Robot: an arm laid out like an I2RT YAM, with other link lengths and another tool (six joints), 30 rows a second.
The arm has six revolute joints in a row. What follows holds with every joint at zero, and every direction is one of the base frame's. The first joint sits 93.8 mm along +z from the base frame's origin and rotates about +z. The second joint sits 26.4 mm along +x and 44.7 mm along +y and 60.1 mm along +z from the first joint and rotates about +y. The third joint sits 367 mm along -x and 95.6 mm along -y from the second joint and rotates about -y. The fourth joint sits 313.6 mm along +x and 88.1 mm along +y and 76.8 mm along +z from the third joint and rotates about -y. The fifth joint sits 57 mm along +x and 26.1 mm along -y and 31.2 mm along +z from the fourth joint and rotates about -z. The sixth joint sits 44.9 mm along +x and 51 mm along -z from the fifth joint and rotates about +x. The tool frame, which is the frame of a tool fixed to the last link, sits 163 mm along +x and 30 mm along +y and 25 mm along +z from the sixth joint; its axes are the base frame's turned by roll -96.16, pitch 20.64 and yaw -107.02 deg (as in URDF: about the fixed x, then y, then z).
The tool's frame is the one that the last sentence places.
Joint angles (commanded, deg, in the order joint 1, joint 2, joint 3, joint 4, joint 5, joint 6), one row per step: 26.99, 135.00, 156.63, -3.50, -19.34, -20.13; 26.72, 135.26, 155.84, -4.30, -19.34, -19.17; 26.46, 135.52, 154.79, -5.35, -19.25, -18.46; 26.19, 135.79, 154.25, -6.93, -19.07, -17.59; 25.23, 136.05, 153.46, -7.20, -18.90, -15.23; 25.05, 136.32, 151.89, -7.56, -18.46, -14.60; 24.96, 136.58, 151.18, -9.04, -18.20, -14.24; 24.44, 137.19, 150.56, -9.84, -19.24, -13.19; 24.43, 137.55, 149.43, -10.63, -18.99, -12.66; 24.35, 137.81, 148.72, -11.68, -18.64, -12.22; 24.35, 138.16, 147.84, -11.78, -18.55, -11.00; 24.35, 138.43, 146.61, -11.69, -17.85, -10.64; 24.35, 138.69, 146.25, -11.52, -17.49, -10.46; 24.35, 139.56, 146.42, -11.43, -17.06, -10.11; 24.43, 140.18, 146.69, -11.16, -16.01, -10.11
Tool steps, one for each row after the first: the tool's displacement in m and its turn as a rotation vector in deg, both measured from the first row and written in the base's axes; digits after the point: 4 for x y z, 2 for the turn. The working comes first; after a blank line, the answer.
Tool pose at each row, in the base's axes (x y z in m, rotation vector in deg; the steps are taken from these numbers as rounded here): 0.6432, 0.4562, 0.6691, -65.27, 37.37, -50.87; 0.6513, 0.4560, 0.6561, -66.63, 39.19, -49.74; 0.6605, 0.4560, 0.6397, -68.40, 41.24, -48.72; 0.6683, 0.4548, 0.6253, -70.09, 43.51, -47.61; 0.6812, 0.4449, 0.6151, -70.31, 46.64, -46.08; 0.6910, 0.4449, 0.5962, -71.71, 48.85, -45.33; 0.6969, 0.4452, 0.5802, -73.47, 50.84, -44.54; 0.7040, 0.4436, 0.5631, -75.05, 52.40, -42.68; 0.7100, 0.4451, 0.5446, -76.61, 54.38, -41.70; 0.7149, 0.4446, 0.5302, -77.91, 56.27, -41.00; 0.7192, 0.4459, 0.5173, -78.52, 58.05, -39.62; 0.7250, 0.4459, 0.5023, -79.23, 59.71, -39.41; 0.7282, 0.4460, 0.4960, -79.38, 60.39, -39.40; 0.7339, 0.4469, 0.4856, -79.56, 61.34, -39.26; 0.7392, 0.4468, 0.4803, -79.23, 62.08, -40.00

0.0081, -0.0002, -0.0130, -0.21, 2.32, 0.00; 0.0173, -0.0002, -0.0294, -0.76, 4.95, -0.18; 0.0251, -0.0014, -0.0438, -1.18, 7.72, -0.44; 0.0380, -0.0113, -0.0540, -0.06, 10.57, -1.04; 0.0478, -0.0113, -0.0729, -0.45, 13.02, -1.60; 0.0537, -0.0110, -0.0889, -1.19, 15.49, -1.98; 0.0608, -0.0126, -0.1060, -1.48, 18.01, -1.39; 0.0668, -0.0111, -0.1245, -2.03, 20.45, -1.68; 0.0717, -0.0116, -0.1389, -2.49, 22.60, -2.16; 0.0760, -0.0103, -0.1518, -2.17, 24.64, -2.17; 0.0818, -0.0103, -0.1668, -2.39, 26.17, -2.92; 0.0850, -0.0102, -0.1731, -2.39, 26.70, -3.30; 0.0907, -0.0093, -0.1835, -2.33, 27.48, -3.74; 0.0960, -0.0094, -0.1888, -2.20, 27.54, -4.70
